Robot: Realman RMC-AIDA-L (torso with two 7-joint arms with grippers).
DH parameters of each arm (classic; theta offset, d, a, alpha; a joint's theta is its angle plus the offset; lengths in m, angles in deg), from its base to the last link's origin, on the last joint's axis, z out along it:
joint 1: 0 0.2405 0 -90
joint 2: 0 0 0 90
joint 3: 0 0.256 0 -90
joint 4: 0 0 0 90
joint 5: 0 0.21 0 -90
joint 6: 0 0 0 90
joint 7: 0 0.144 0 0
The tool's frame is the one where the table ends.
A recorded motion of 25 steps. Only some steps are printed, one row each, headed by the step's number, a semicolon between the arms.
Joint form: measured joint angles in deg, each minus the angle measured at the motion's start. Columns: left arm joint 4, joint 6, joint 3, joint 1, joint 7, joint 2, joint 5; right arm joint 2, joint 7, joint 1, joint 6, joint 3, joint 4, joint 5.
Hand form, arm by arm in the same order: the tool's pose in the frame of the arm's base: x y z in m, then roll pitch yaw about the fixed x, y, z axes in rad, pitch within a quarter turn. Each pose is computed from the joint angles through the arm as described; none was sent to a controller.
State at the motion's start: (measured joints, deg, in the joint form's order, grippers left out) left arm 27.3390 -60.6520 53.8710 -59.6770 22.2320 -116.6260 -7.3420; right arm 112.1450 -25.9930 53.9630 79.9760 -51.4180 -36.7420 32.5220
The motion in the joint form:
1: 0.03 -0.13 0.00 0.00 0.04 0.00 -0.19; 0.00 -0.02 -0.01 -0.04 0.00 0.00 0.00
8: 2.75 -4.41 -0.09 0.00 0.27 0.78 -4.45; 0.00 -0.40 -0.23 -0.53 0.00 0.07 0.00
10: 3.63 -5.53 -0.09 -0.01 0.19 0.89 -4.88; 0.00 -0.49 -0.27 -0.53 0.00 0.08 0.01
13: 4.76 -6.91 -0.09 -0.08 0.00 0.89 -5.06; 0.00 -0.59 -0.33 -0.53 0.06 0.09 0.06
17: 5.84 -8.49 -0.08 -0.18 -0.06 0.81 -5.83; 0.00 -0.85 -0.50 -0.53 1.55 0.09 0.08
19: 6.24 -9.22 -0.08 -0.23 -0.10 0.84 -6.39; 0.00 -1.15 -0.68 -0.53 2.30 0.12 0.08
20: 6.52 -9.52 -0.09 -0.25 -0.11 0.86 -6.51; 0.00 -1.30 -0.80 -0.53 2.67 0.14 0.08
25: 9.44 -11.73 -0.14 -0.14 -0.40 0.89 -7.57; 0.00 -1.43 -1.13 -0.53 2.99 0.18 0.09
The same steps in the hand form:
1: -0.2321 0.4452 -0.0138 -2.4068 0.0189 1.0962; 0.2074 0.4254 0.0167 -2.8261 0.0854 -1.2290
8: -0.2193 0.4463 -0.0072 -2.4712 -0.0050 1.1138; 0.2094 0.4256 0.0168 -2.8220 0.0899 -1.2250
10: -0.2163 0.4466 -0.0049 -2.4789 -0.0062 1.1155; 0.2097 0.4254 0.0168 -2.8221 0.0894 -1.2244
13: -0.2123 0.4468 -0.0026 -2.4850 -0.0045 1.1165; 0.2100 0.4253 0.0168 -2.8233 0.0900 -1.2244
17: -0.2070 0.4460 -0.0020 -2.5025 -0.0023 1.1183; 0.2111 0.4258 0.0188 -2.8367 0.1087 -1.2341
19: -0.2045 0.4457 -0.0017 -2.5133 -0.0026 1.1207; 0.2124 0.4256 0.0197 -2.8432 0.1169 -1.2383
20: -0.2034 0.4458 -0.0010 -2.5155 -0.0032 1.1200; 0.2134 0.4254 0.0202 -2.8464 0.1208 -1.2410
25: -0.1937 0.4478 0.0053 -2.5314 -0.0183 1.1110; 0.2159 0.4243 0.0205 -2.8495 0.1241 -1.2476

